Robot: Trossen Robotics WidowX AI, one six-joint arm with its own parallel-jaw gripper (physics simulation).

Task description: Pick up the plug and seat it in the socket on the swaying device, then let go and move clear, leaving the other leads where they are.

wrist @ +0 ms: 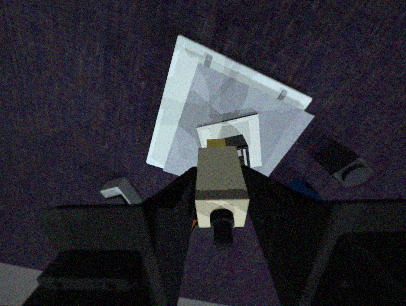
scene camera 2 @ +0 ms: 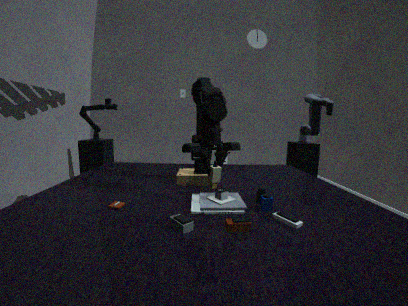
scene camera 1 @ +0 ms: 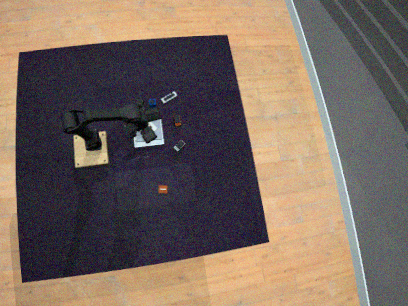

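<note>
My gripper (scene camera 2: 216, 164) (wrist: 218, 171) is shut on the plug (scene camera 2: 216, 174) (wrist: 221, 172), a cream block with a gold tip facing down and a short black lead end on top. The plug is upright above the device (scene camera 1: 158, 141) (scene camera 2: 237, 204) (wrist: 225, 95), a pale base with a grey platform. On the platform, a white plate (scene camera 2: 227, 200) (wrist: 255, 132) carries the small dark socket (scene camera 2: 219, 194) (wrist: 243, 152). In the wrist view the plug covers part of the socket, and the gold tip appears beside it. In scene camera 2 a gap shows between tip and socket.
Near the device lie a blue connector (scene camera 1: 152, 102) (scene camera 2: 266, 203), a white one (scene camera 1: 169, 97) (scene camera 2: 287, 220), an orange one (scene camera 1: 178, 121) (scene camera 2: 239, 225) and a grey one (scene camera 1: 179, 145) (scene camera 2: 182, 223). A flat orange piece (scene camera 1: 163, 189) (scene camera 2: 116, 205) lies farther off.
</note>
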